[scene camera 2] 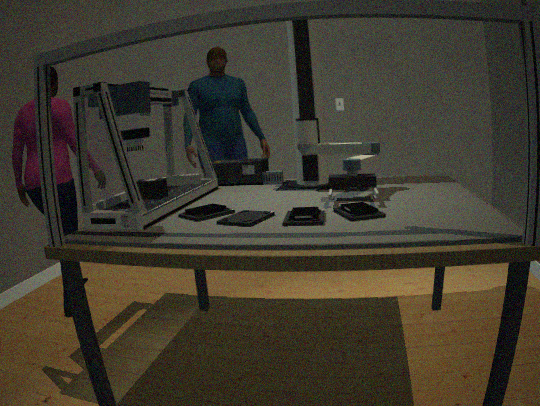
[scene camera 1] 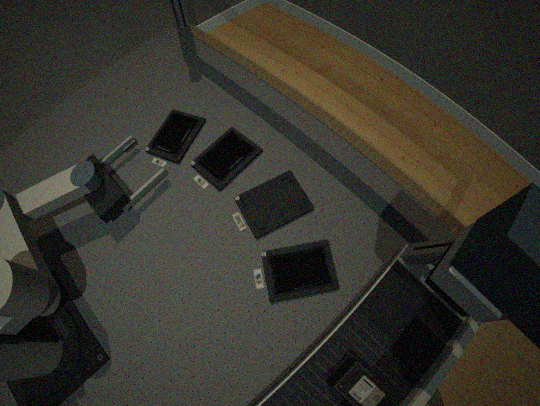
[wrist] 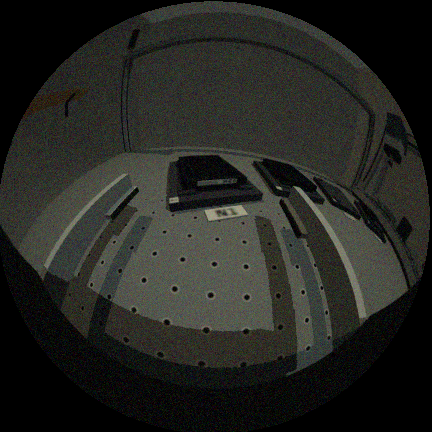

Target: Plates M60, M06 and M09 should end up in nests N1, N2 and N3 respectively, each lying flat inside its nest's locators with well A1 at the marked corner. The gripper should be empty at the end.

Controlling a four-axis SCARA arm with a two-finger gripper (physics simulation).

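Observation:
My gripper (scene camera 1: 149, 156) (scene camera 2: 352, 197) (wrist: 206, 183) is open and empty, its fingers spread in front of nest N1 (scene camera 1: 155, 153) (wrist: 215, 201). A dark plate (scene camera 1: 176, 134) (scene camera 2: 361, 207) (wrist: 212, 170) sits on N1; its label is blurred. The white A1 mark (wrist: 173, 200) is at the nest's near left corner in the wrist view. A second dark plate (scene camera 1: 227, 154) (scene camera 2: 305, 214) sits in the neighbouring nest (scene camera 1: 220, 184). The third nest (scene camera 1: 275, 204) (scene camera 2: 246, 217) shows a flat dark surface with no raised plate. A plate (scene camera 1: 301, 270) lies in the fourth nest (scene camera 1: 268, 287). Plate names are unreadable.
A framed machine (scene camera 1: 325, 337) (scene camera 2: 116, 170) with a dark bed and a small labelled block (scene camera 1: 367, 390) stands beyond the fourth nest. A black box (scene camera 2: 240, 171) stands near the arm's column (scene camera 2: 305, 70). Two people (scene camera 2: 217, 110) (scene camera 2: 50, 145) stand behind the table.

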